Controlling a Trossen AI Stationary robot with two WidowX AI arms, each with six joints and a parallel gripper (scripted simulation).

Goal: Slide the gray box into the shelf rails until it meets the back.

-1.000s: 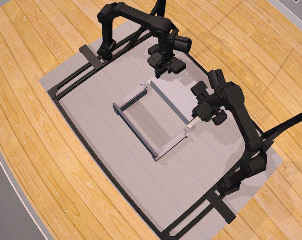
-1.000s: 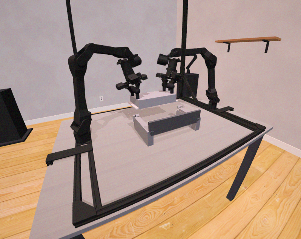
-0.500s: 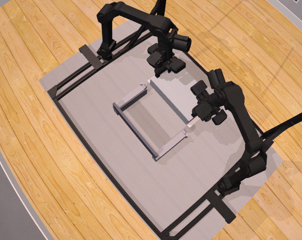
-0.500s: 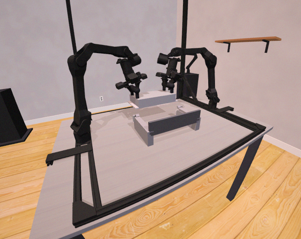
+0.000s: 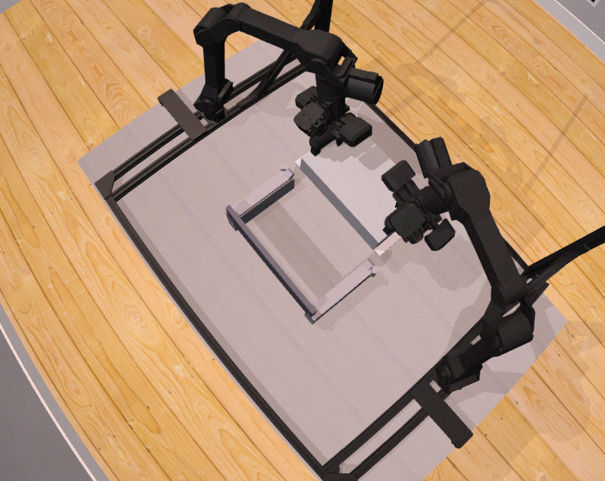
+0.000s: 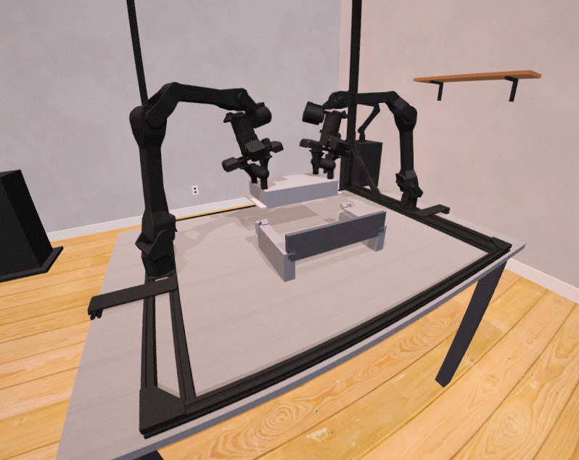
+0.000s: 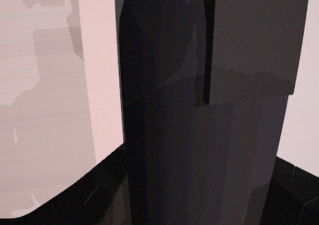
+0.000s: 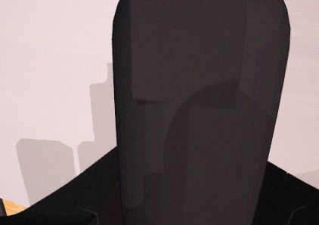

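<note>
Right now my right hand is 120 mm to the right of the gray box and 50 mm above it. The rest, counted from my right hand: dark back wall of shelf (280 mm ahead, 120 mm to the left, 120 mm below).
Now: left hand 120 mm to the left of the gray box and 50 mm above it. Also, from my left hand: dark back wall of shelf: 270 mm ahead, 120 mm to the right, 120 mm below.
</note>
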